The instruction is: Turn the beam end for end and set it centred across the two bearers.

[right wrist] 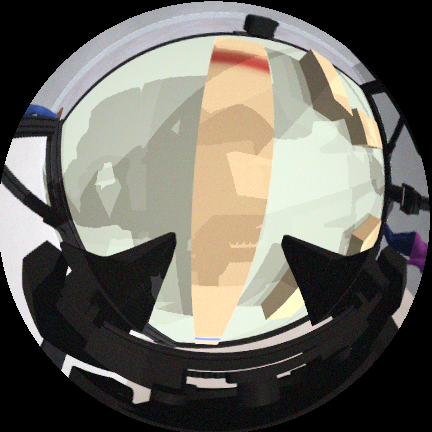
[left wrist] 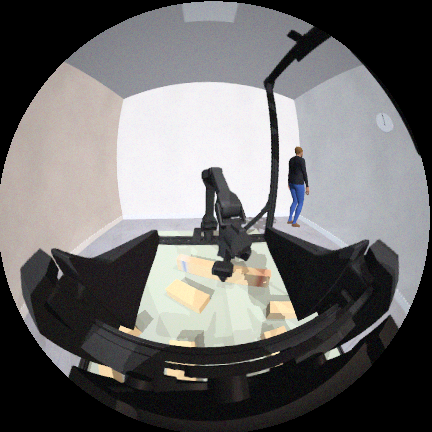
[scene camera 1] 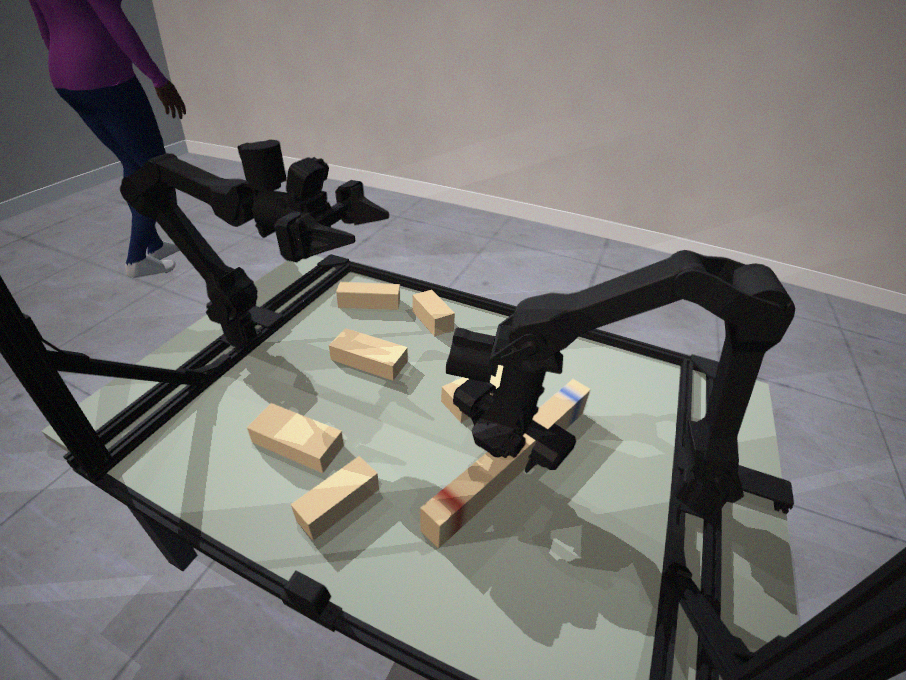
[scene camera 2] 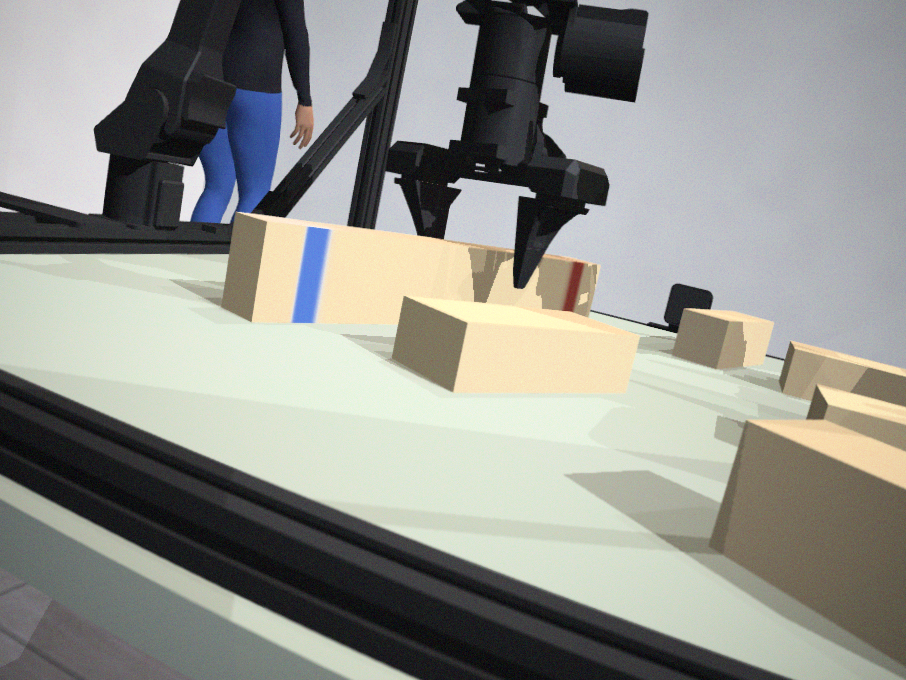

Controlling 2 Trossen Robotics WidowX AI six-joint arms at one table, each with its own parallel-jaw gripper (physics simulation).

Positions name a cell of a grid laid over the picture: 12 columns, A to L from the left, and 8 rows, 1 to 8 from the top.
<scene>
My left gripper (scene camera 1: E3) is open, with nothing in its grasp. My right gripper (scene camera 2: G4) is open, with nothing in its grasp. Also in view: a beam (scene camera 2: D4).
The beam also shows in the right wrist view (right wrist: G3), in the left wrist view (left wrist: G6) and in scene camera 1 (scene camera 1: F7). My left gripper shows as well in the left wrist view (left wrist: F5). My right gripper also shows in the right wrist view (right wrist: G5) and in scene camera 1 (scene camera 1: G6).
</scene>
